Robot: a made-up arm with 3 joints.
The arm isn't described. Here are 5 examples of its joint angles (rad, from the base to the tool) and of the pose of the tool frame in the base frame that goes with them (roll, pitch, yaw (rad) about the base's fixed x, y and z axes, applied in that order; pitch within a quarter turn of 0, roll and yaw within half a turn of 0; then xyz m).
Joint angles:
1: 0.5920 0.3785 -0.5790
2: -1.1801 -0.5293 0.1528
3: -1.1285 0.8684 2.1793
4: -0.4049 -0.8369 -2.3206
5: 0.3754 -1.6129 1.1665
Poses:
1: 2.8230 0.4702 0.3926 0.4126 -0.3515 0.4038
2: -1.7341 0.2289 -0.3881 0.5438 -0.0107 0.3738
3: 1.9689 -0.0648 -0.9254 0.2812 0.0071 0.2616
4: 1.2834 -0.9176 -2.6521 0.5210 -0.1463 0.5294
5: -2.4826 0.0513 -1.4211 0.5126 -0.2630 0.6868
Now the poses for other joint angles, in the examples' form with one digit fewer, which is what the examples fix.
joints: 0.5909 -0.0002 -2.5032
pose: -2.382 -0.641 1.779 0.425 -0.216 0.448
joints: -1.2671 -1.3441 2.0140
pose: 1.026 1.065 2.698 0.483 -0.153 0.392
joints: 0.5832 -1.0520 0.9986
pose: -2.991 -0.459 -1.168 0.530 -0.235 0.623
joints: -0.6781 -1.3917 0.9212
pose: -2.141 0.800 -1.110 0.534 -0.251 0.441
